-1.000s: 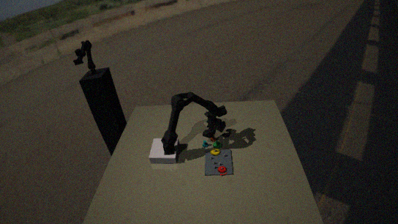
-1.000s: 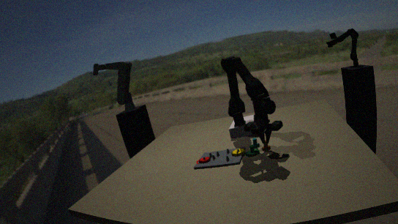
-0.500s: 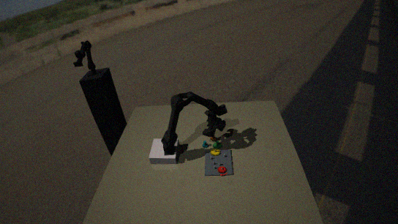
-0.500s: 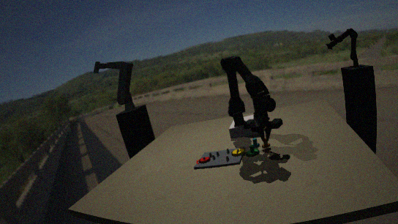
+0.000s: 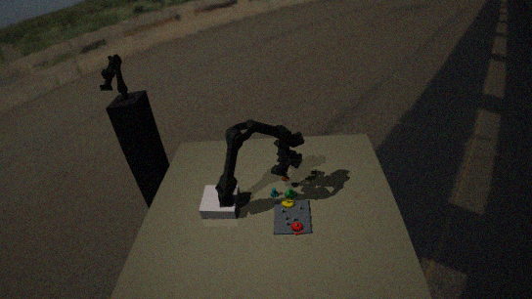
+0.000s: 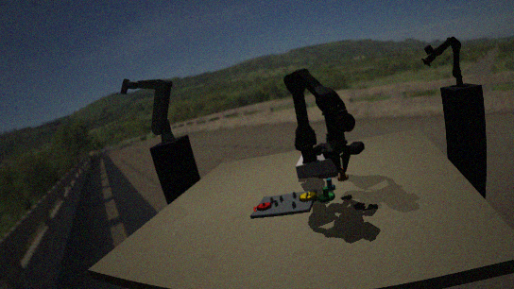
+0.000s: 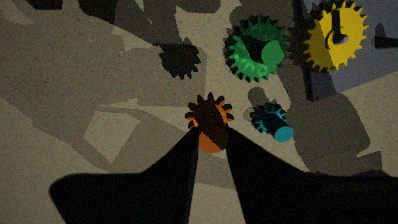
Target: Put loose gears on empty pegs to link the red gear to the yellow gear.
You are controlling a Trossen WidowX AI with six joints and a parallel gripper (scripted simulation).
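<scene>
My gripper tip is 2 cm short of the red gear, 30 cm to the left of it and 6 cm above it. Also, from my gripper tip: teal gear (6 cm behind, 6 cm to the right, 6 cm below); then green gear (2 cm ahead, 7 cm to the right, 6 cm below); then orange gear (1 cm below).
</scene>
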